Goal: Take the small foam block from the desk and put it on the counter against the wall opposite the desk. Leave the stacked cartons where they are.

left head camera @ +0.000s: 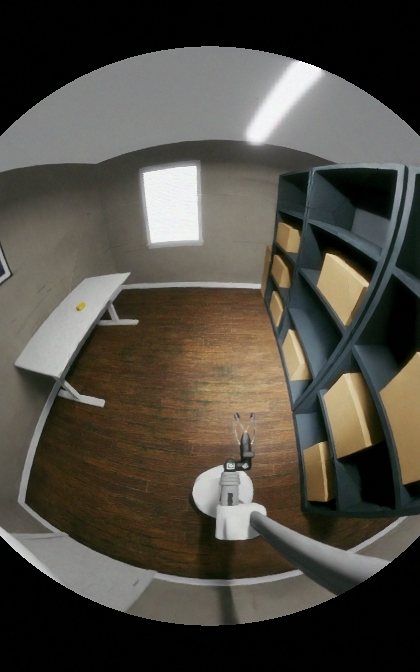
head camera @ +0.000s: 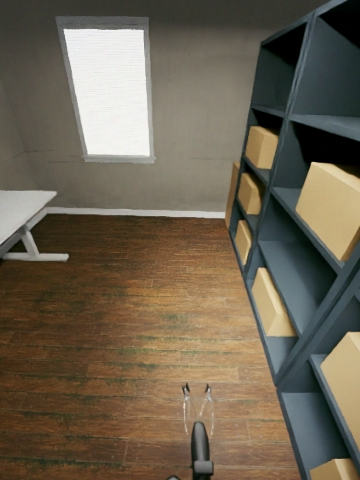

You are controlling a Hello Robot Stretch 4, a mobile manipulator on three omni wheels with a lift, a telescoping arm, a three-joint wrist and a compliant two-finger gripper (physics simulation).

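Frame: origin at the robot's base, x ahead, y left, z up, level; millimetres.
Seen in the pictures: end effector, tool point: (left head camera: 243, 414) (head camera: 197, 388).
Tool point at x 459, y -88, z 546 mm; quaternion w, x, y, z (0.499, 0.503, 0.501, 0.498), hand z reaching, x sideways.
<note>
A point is followed by its place in that frame.
The small foam block (left head camera: 81, 306) @(x 1281, y 1401, z 718 mm) is yellow and lies on the white desk (head camera: 22, 207) @(x 1691, y 1290, z 692 mm) (left head camera: 57, 337) @(x 873, y 1448, z 692 mm), towards its far end, in the left head view. The desk stands along the left wall; only part of it shows in the head view, where the block does not show. My gripper (head camera: 197, 388) @(x 459, y -88, z 546 mm) (left head camera: 244, 416) @(x 459, y -88, z 546 mm) is open and empty, with its fingers apart over the wooden floor. It is well to the right of the desk and far from the block. A counter cannot be clearly made out in either view.
A blue-grey shelf rack (head camera: 270, 382) @(x 700, y -637, z -12 mm) (left head camera: 294, 403) @(x 710, y -638, z 86 mm) runs along the right side, close to my gripper. It holds several brown cartons, one of them a large carton (head camera: 330, 207) @(x 953, y -664, z 1113 mm) (left head camera: 342, 287) @(x 923, y -664, z 1124 mm). A window (head camera: 107, 92) @(x 2899, y 797, z 1474 mm) (left head camera: 172, 205) @(x 2898, y 735, z 1388 mm) is in the far wall. The desk's feet stick out over the floor.
</note>
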